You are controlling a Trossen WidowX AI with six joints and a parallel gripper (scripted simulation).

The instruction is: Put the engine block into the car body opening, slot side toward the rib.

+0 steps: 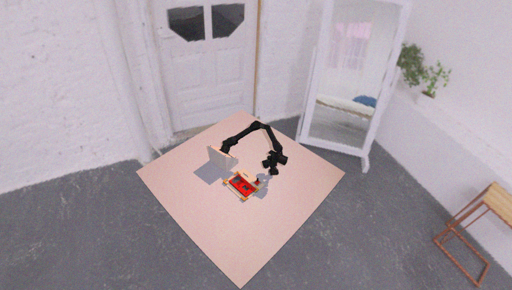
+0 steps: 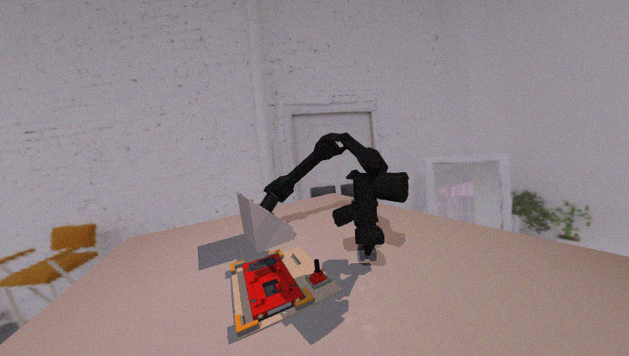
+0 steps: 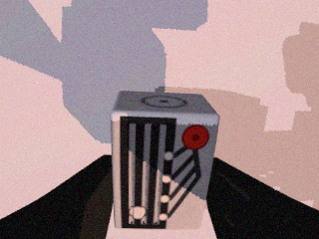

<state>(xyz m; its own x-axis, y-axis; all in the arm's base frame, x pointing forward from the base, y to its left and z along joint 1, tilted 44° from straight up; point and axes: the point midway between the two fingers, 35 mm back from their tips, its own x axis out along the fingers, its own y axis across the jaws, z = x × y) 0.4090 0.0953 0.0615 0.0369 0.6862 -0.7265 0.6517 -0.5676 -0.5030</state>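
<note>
My gripper tip is now 4 cm past the black peg and 14 cm to the left of it. The rest, counted from my gripper tip: engine block 1 cm below.
</note>
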